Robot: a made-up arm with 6 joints.
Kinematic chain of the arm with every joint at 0, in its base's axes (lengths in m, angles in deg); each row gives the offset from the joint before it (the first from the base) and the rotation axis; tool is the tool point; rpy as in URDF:
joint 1: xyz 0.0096 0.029 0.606 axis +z
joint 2: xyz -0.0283 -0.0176 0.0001 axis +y
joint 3: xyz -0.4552 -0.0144 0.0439 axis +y
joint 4: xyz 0.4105 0.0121 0.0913 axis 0.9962 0 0.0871
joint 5: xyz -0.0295 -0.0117 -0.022 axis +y
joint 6: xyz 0.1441 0.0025 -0.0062 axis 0.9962 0 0.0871
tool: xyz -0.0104 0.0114 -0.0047 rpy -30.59 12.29 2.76
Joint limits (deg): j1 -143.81..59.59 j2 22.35..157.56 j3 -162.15..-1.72 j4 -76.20..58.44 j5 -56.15..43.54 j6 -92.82..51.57
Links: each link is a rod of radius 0.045 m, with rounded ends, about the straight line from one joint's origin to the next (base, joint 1, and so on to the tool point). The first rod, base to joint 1, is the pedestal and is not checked.
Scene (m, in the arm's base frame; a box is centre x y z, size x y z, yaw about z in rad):
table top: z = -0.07
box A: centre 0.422 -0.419 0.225 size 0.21 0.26 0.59 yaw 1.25
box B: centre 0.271 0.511 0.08 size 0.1 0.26 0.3 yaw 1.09
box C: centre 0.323 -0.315 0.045 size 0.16 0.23 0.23 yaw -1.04
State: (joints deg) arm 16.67 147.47 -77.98 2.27 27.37 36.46
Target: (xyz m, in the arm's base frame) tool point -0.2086 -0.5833 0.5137
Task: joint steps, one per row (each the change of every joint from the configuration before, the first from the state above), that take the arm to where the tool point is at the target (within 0.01 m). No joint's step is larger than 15 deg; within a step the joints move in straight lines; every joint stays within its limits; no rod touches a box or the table.
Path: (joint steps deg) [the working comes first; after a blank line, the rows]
Joints at the target: -105.47 136.19 -86.37 -16.70 31.66 36.78
Straight joint move there: touches box A.

1: -12.28 -5.96 -0.69 -1.57 1.67 -0.07
2: -12.27 -5.97 -0.69 -1.57 1.67 -0.07
3: -12.28 -5.96 -0.69 -1.57 1.67 -0.07
4: -12.27 -5.97 -0.70 -1.57 1.68 -0.07
5: -12.28 -5.96 -0.69 -1.58 1.67 -0.07
6: -12.15 3.71 -0.98 -2.22 -0.82 0.13
7: -12.15 3.70 -0.99 -2.22 -0.81 0.14
8: -12.16 3.71 -0.99 -2.22 -0.82 0.13
9: -12.15 3.71 -0.98 -2.22 -0.81 0.13
10: -12.15 3.71 -0.99 -2.23 -0.81 0.14

